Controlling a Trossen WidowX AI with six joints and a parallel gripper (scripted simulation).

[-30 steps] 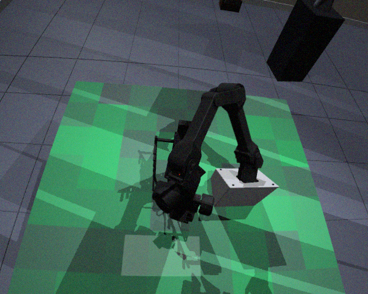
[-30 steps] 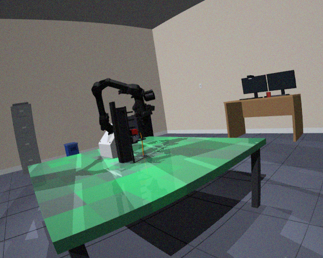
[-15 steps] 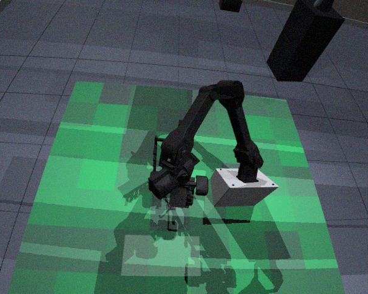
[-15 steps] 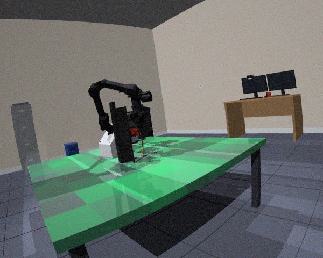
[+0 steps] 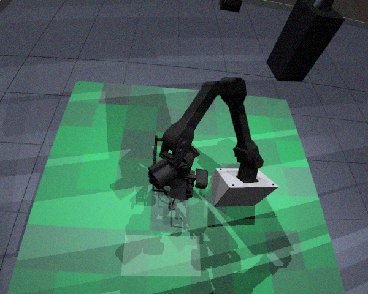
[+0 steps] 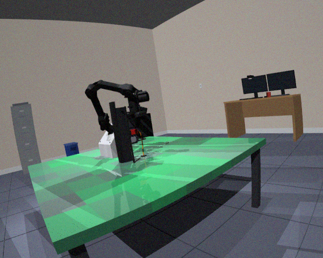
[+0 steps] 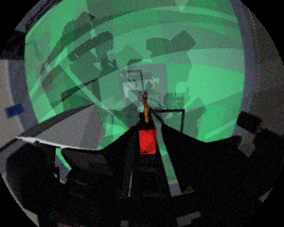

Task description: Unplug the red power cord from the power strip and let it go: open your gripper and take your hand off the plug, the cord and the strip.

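Right now the red plug is 50 mm to the right of my gripper tip, 10 mm below it and 10 mm behind it.
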